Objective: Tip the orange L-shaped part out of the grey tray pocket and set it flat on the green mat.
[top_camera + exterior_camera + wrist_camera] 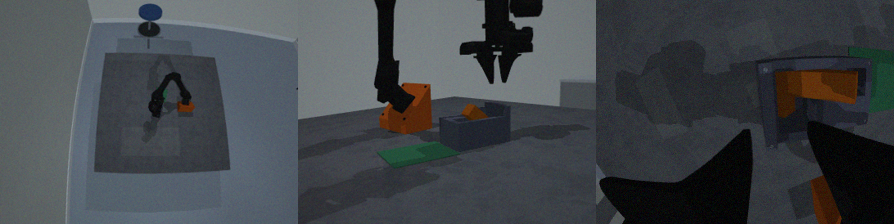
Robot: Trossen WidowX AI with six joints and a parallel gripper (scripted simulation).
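The orange l-shaped part lies 1 cm behind my gripper tip, 4 cm to the right of it and 10 cm below it. From my gripper tip the other things lie so: green mat: 3 cm behind, 22 cm to the right, 16 cm below.
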